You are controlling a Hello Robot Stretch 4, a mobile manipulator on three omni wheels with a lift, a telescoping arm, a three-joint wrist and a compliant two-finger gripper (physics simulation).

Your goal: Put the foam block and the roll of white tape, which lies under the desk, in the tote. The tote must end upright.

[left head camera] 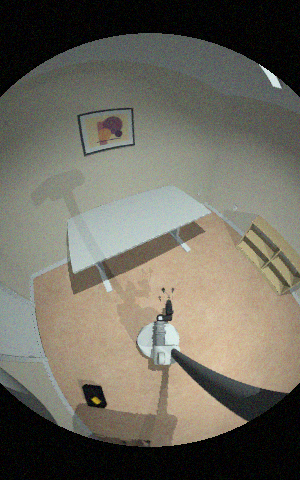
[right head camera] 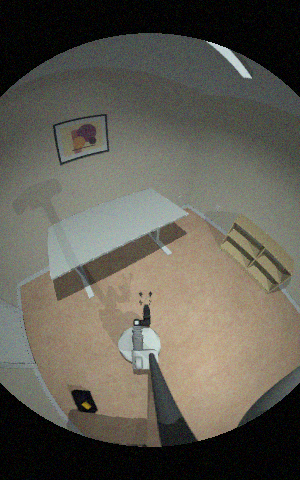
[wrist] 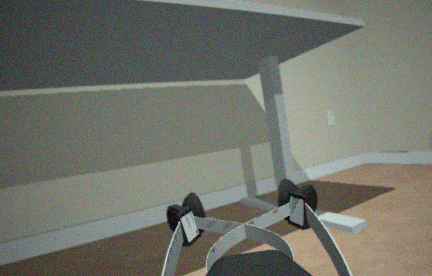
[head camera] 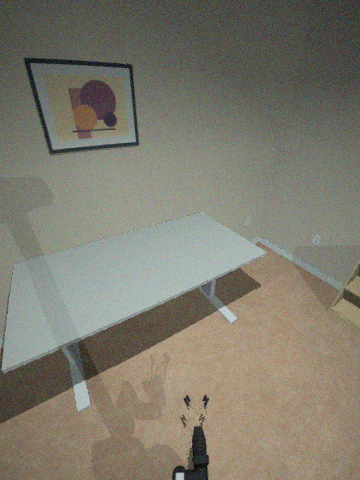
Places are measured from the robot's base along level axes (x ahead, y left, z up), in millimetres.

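Pixels of known places: gripper, between the fingertips: (left head camera: 167, 286) (right head camera: 144, 291) (wrist: 240, 201) (head camera: 196, 394).
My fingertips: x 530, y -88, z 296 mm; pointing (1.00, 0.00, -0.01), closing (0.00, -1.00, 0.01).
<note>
For each thing: its top centre in the pictures, then the offset to it from my fingertips.
- black tote, centre of its top: (left head camera: 92, 397) (right head camera: 81, 402) dy +762, dx -1390, dz -223 mm
- yellow foam block, centre of its top: (left head camera: 95, 400) (right head camera: 85, 405) dy +752, dx -1465, dz -275 mm
The black tote (left head camera: 87, 391) (right head camera: 77, 397) stands upright on the floor at the lower left of both side head views. The yellow foam block (left head camera: 96, 400) (right head camera: 86, 405) lies inside it. The white-topped desk (head camera: 125, 270) (left head camera: 135, 220) (right head camera: 115, 225) (wrist: 150, 45) stands against the wall. The roll of white tape does not show in these views; the desk top hides part of the floor beneath it in the head views. My gripper (head camera: 196, 401) (left head camera: 168, 290) (right head camera: 145, 294) (wrist: 240, 201) is open and empty, its fingertips apart, in front of the desk and well away from the tote.
The desk's right foot (head camera: 222, 309) (wrist: 342, 221) reaches forward along the floor; its left foot (head camera: 82, 395) is nearer. A wooden shelf unit (left head camera: 274, 236) (right head camera: 265, 237) stands at the right wall. The desk's underside overhangs the upper left of the wrist view.
</note>
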